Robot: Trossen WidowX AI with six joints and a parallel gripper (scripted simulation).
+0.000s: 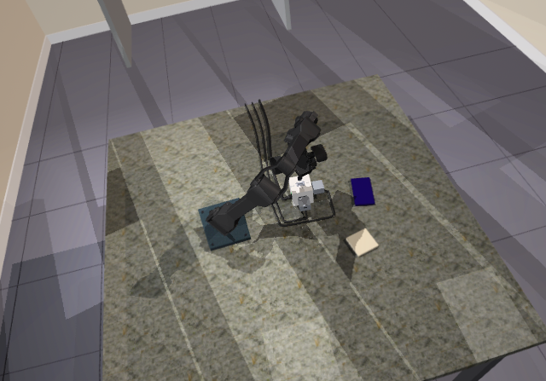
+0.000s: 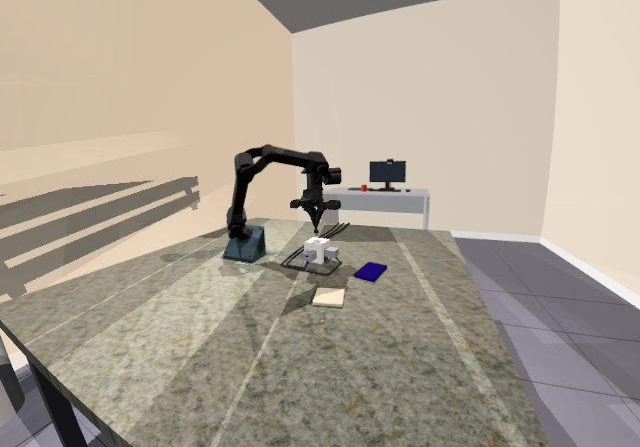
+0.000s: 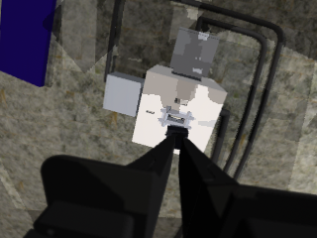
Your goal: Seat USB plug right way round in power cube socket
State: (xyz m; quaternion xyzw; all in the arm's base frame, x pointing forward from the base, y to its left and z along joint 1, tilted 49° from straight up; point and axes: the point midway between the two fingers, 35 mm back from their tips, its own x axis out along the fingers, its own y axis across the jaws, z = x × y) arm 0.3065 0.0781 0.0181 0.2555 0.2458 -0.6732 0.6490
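Now: the dark USB plug 20 mm below my gripper tip. Also, from my gripper tip: dark blue flat block (220 mm ahead, 130 mm below, 60 mm to the right); USB socket (70 mm below, 10 mm to the left); beige flat block (260 mm to the right, 130 mm below, 130 mm ahead).
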